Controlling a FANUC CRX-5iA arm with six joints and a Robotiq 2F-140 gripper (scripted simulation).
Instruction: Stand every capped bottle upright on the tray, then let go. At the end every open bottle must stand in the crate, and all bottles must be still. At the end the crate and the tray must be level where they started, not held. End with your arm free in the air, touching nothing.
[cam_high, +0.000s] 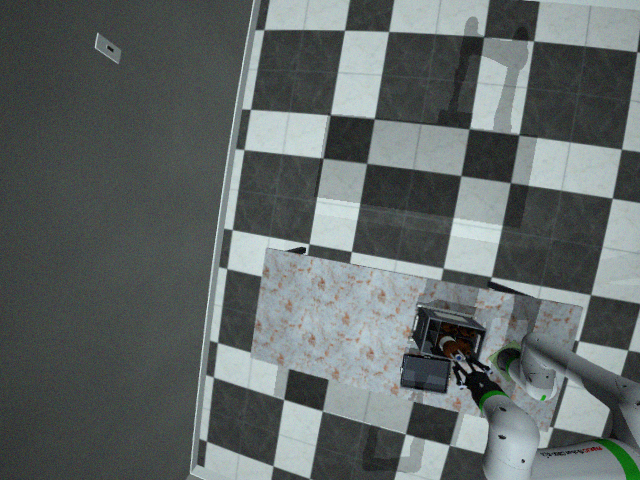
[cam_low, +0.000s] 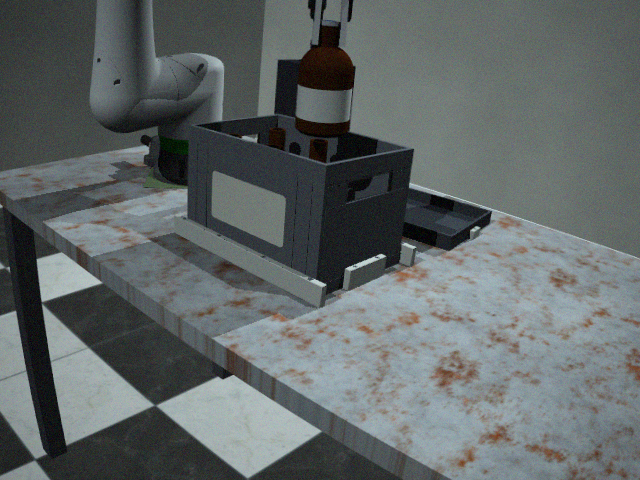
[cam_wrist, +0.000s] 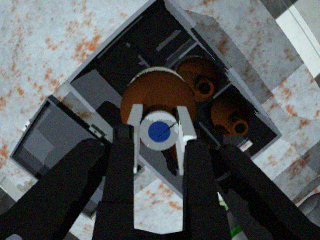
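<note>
The capped bottle is 80 mm below my hand. Also, from my hand: dark tray (330 mm below, 280 mm to the left, 40 mm behind); then dark grey crate (260 mm below, 40 mm behind).
</note>
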